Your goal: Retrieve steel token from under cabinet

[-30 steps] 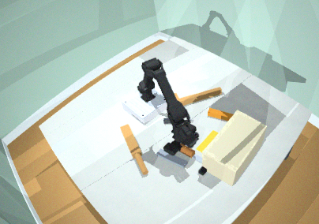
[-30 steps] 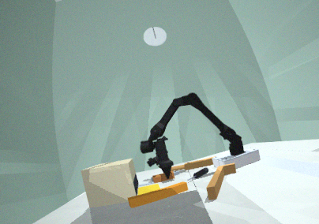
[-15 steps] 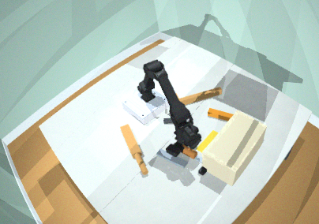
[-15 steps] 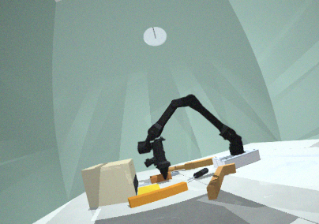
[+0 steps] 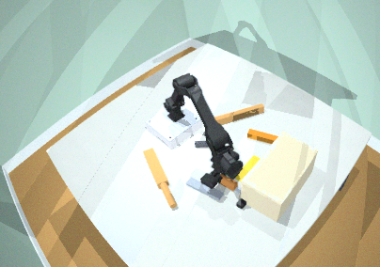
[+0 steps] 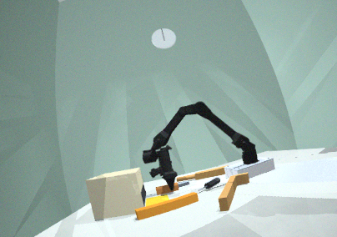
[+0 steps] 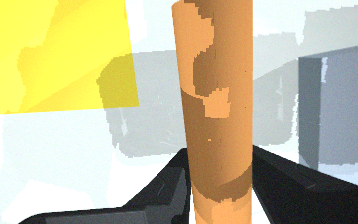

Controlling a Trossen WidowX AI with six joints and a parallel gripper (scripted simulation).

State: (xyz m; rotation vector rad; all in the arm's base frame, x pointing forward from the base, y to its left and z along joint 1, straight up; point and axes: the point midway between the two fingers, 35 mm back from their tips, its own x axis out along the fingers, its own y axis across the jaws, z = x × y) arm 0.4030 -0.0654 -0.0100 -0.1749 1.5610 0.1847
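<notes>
Right now my gripper tip is 80 mm to the left of the grey flat bar and 10 mm past it. Also, from my gripper tip: orange paddle: 190 mm to the right, 160 mm behind, 10 mm above; then orange bar: 310 mm to the left, 10 mm behind, 10 mm above.
</notes>
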